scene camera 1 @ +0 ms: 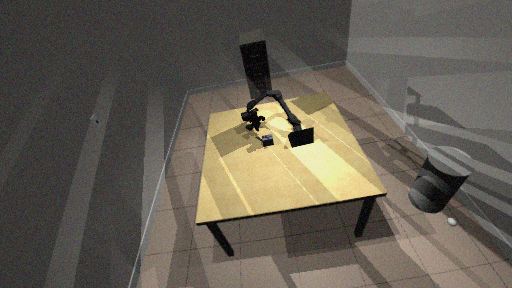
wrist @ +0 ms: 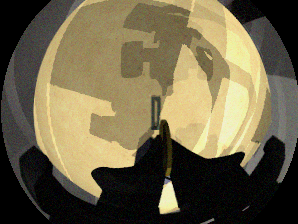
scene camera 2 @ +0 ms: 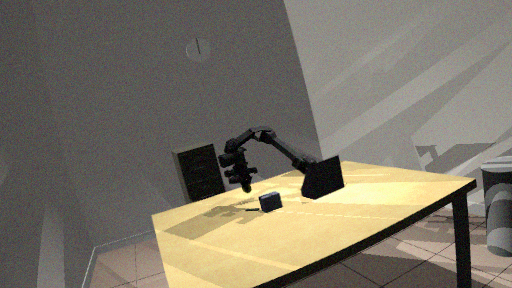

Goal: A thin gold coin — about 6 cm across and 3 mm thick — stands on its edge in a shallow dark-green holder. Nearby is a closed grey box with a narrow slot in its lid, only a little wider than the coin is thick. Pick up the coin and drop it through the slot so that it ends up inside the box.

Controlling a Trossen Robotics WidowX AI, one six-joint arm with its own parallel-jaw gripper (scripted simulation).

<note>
My gripper [wrist: 161, 137] carries a gold coin.
</note>
